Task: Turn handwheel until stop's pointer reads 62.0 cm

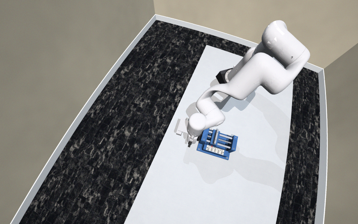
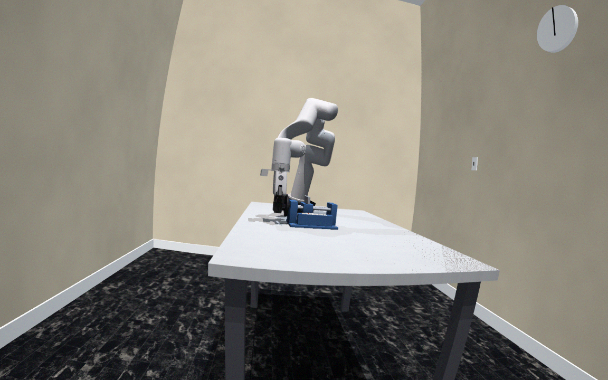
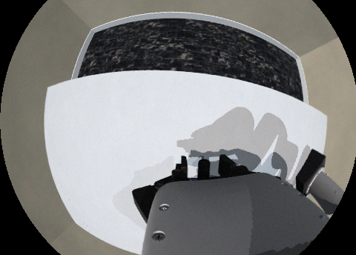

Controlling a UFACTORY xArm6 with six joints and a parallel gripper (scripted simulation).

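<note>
Right now the handwheel is 20 mm to the left of my hand. Round my hand: stop 10 mm behind, 130 mm to the left, 20 mm above.
</note>
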